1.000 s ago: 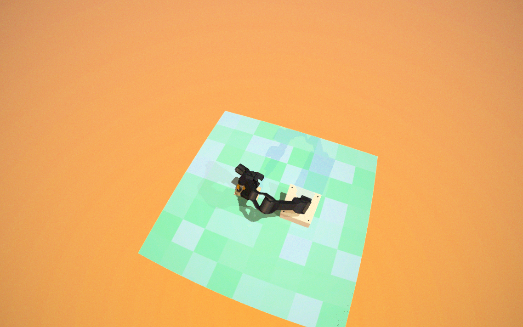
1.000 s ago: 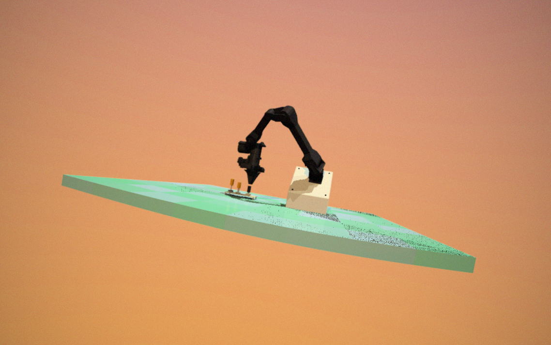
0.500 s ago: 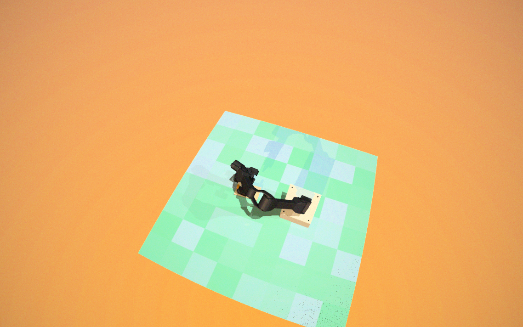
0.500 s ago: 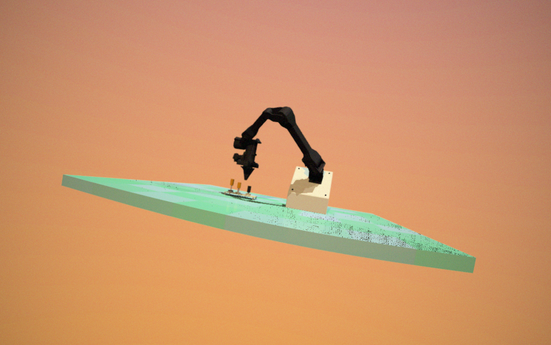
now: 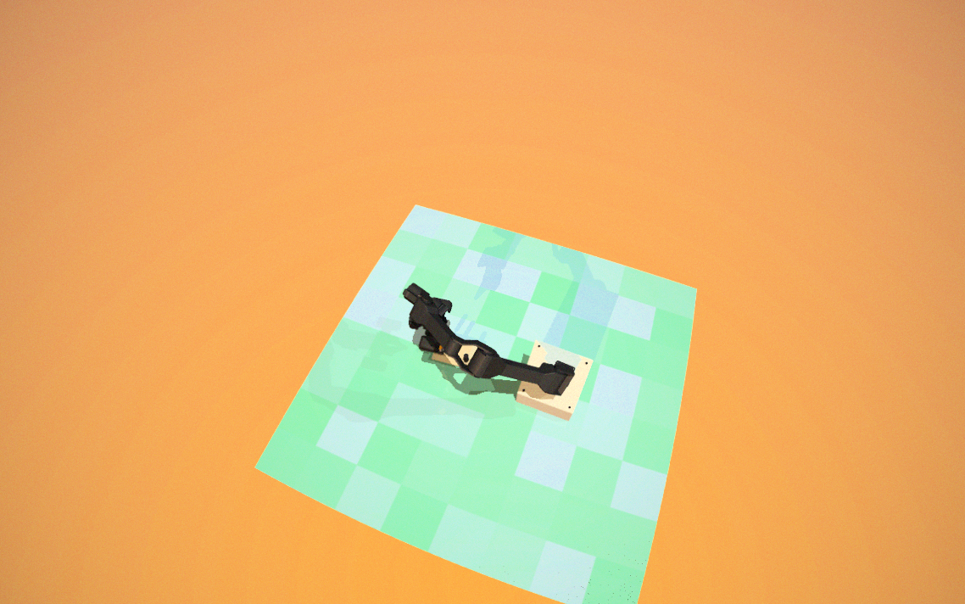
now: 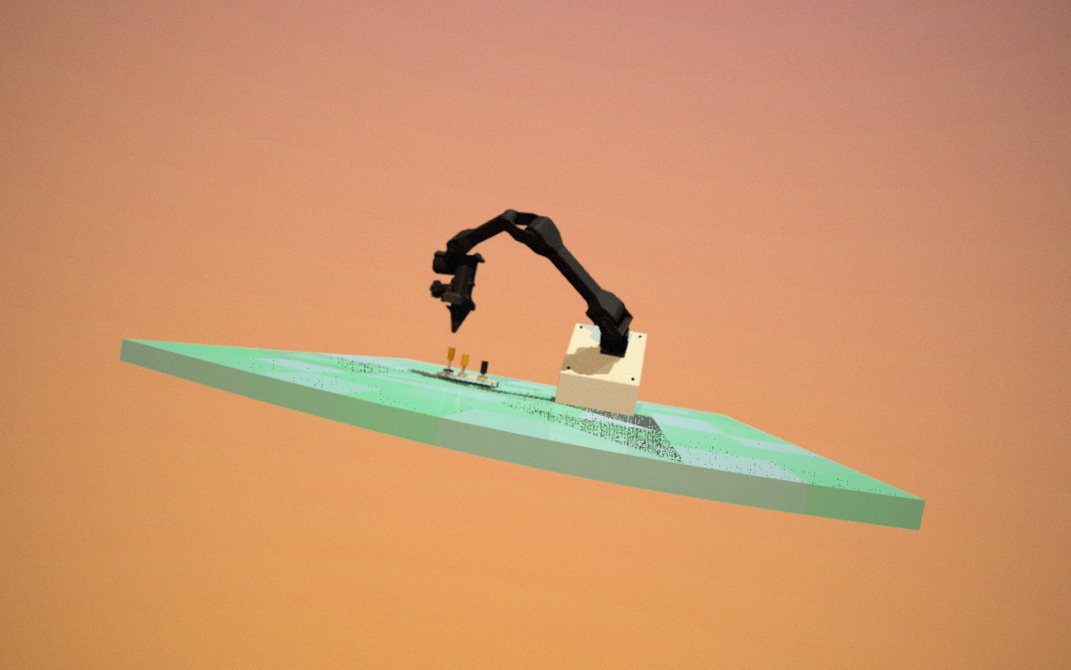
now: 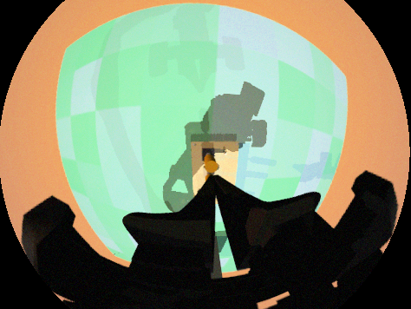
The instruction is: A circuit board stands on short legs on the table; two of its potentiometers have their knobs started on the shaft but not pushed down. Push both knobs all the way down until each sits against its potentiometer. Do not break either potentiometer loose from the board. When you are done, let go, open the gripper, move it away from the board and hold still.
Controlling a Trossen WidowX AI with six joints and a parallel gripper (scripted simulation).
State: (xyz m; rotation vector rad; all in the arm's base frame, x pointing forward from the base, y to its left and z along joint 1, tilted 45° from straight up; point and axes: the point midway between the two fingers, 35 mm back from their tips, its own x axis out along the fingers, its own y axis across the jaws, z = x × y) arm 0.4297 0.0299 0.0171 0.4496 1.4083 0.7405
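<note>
Now: gripper tip 60 mm above the orange knob. Round my gripper tip: black knob 100 mm behind, 80 mm below.
</note>
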